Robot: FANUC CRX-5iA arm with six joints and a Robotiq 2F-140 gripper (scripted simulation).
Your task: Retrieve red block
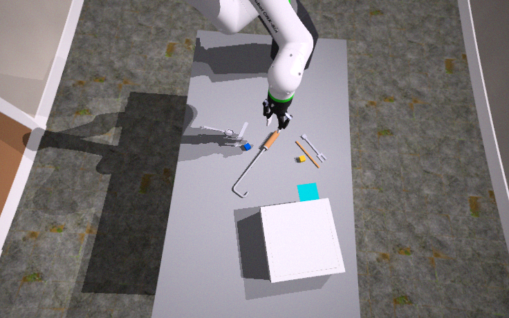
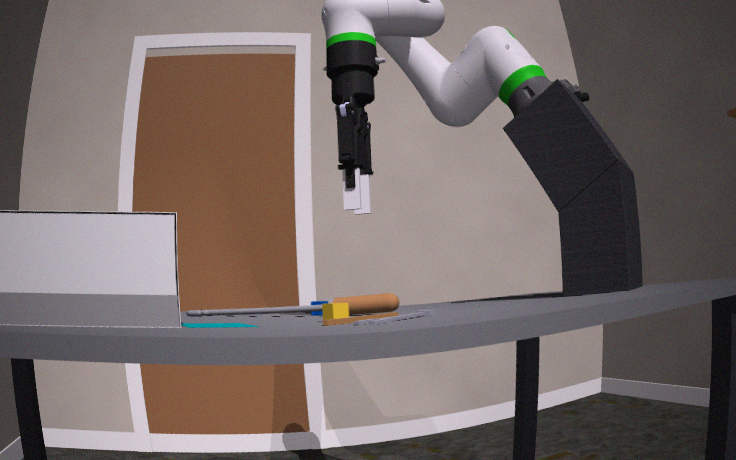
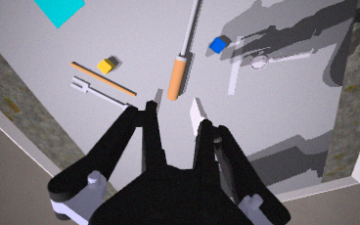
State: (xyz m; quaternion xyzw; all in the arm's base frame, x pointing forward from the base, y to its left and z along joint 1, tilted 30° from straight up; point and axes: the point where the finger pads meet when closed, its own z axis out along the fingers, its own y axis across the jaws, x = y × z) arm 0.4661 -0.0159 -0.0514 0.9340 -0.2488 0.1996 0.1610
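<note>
Right now the blue block is 4 cm ahead of my hand, 12 cm to the right of it and 19 cm below it. From my hand the other things lie so: long grey hook tool 13 cm ahead, 5 cm to the right, 19 cm below; yellow block 9 cm ahead, 16 cm to the left, 19 cm below; flat grey bar 3 cm behind, 16 cm to the right, 20 cm below.
</note>
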